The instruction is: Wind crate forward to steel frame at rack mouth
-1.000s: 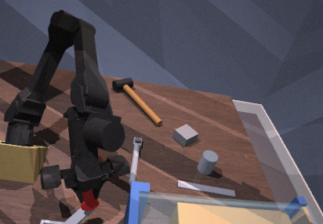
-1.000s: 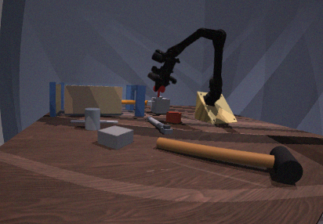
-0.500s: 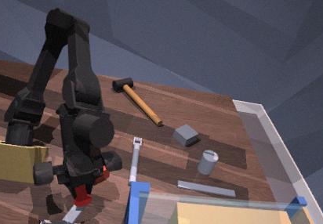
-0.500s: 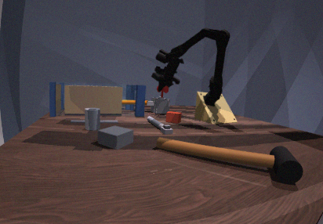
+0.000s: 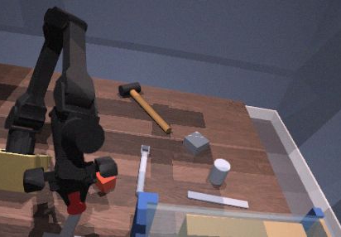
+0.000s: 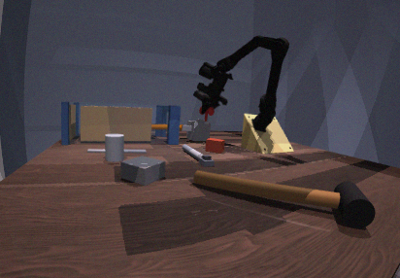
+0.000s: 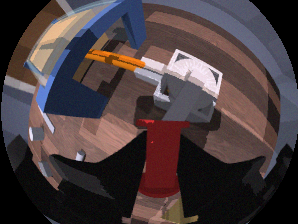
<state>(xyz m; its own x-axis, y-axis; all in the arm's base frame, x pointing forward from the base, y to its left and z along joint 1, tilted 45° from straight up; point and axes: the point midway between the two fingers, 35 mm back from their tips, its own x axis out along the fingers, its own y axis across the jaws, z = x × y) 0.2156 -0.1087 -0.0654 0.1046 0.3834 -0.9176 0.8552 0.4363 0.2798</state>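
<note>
My gripper tip is 10 mm past the winch handle, 20 mm to the left of it and 30 mm above it. Also, from my gripper tip: flat grey bar (370 mm ahead, 220 mm to the left, 130 mm below); grey winch (20 mm behind, 100 mm to the right, 100 mm below); red grip (10 mm behind, 10 mm to the left).
</note>
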